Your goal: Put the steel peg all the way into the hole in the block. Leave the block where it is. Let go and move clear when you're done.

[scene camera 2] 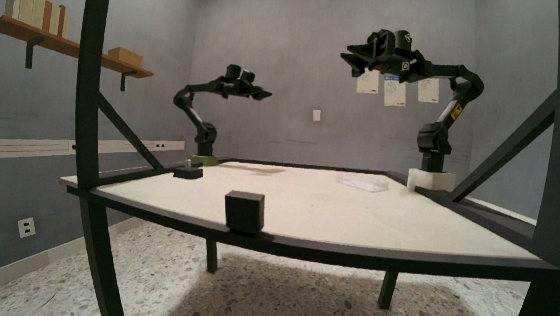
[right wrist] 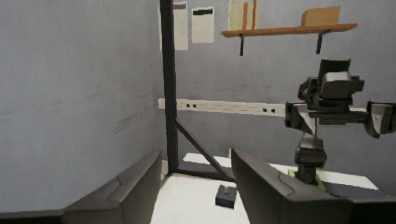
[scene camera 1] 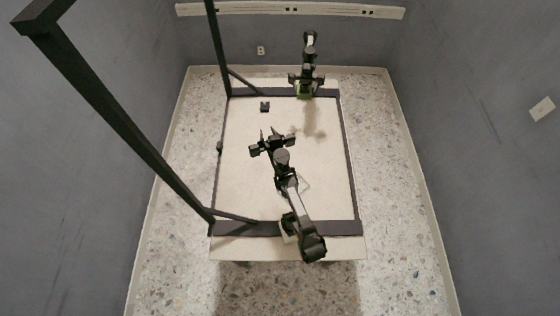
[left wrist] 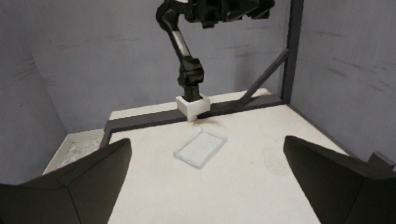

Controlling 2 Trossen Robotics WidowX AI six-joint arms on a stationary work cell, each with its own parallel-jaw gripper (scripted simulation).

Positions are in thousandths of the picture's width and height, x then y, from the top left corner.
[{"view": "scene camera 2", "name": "my right gripper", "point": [613,163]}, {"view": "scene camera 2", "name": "white arm base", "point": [774,574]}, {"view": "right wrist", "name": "my left gripper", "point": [865,600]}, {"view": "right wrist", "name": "my right gripper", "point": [496,699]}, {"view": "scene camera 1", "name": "my right gripper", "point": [474,407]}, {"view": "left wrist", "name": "my left gripper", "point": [529,645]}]
